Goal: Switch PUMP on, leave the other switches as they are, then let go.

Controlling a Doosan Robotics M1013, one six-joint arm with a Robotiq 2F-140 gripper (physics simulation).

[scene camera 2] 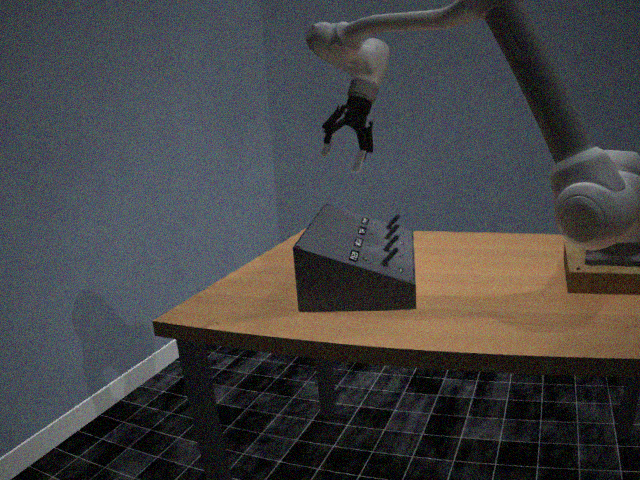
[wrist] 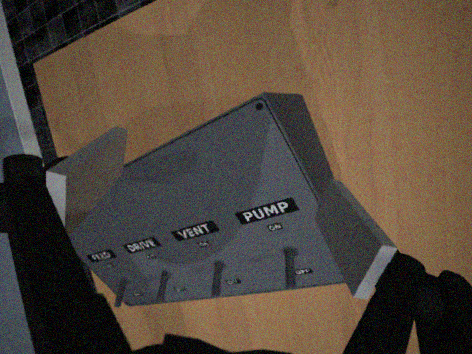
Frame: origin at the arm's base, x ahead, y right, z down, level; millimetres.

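Seen in the pictures: gripper, between the fingertips: (scene camera 2: 340, 163) (wrist: 227, 176); arm's base, origin of its link: (scene camera 2: 616, 256).
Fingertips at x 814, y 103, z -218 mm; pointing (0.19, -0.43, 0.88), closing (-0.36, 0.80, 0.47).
Pixels of each thing's top centre, then the offset from my fingertips to it. "spot": a spot on its surface instead. Level surfaces: height alone.
- FEED, a spot on its surface: (wrist: 101, 256) spot: dx -190, dy -388, dz +162 mm
- DRIVE, a spot on its surface: (wrist: 142, 245) spot: dx -154, dy -271, dz +162 mm
- VENT, a spot on its surface: (wrist: 194, 231) spot: dx -120, dy -159, dz +162 mm
- PUMP, a spot on its surface: (wrist: 267, 210) spot: dx -82, dy -42, dz +161 mm
- PUMP lever, centre of its top: (wrist: 285, 278) (scene camera 2: 393, 214) dx -164, dy -20, dz +146 mm
- wooden table, height of its surface: dz +272 mm
A dark grey sloped switch box (scene camera 2: 330, 232) (wrist: 200, 180) stands on the table. In the wrist view, its labels read FEED (wrist: 101, 256), DRIVE (wrist: 142, 245), VENT (wrist: 194, 231) and PUMP (wrist: 267, 210). Below each label is a dark lever. The PUMP lever (scene camera 2: 394, 220) (wrist: 290, 268) is rightmost in the wrist view and farthest back in the scene view. All the levers lean toward the low edge, the OFF side. My gripper (scene camera 2: 341, 160) (wrist: 227, 176) is open and empty, high above the box, touching nothing. Its right finger overlaps the box's PUMP-side edge in the wrist view.
The wooden table (scene camera 2: 485, 325) (wrist: 400, 75) carries the box and the robot's base mount (scene camera 2: 602, 283) at the right. A blue-grey wall (scene camera 2: 129, 129) rises at the left, with a pale baseboard (scene camera 2: 98, 400). Dark tiled floor (scene camera 2: 413, 413) lies below the table.
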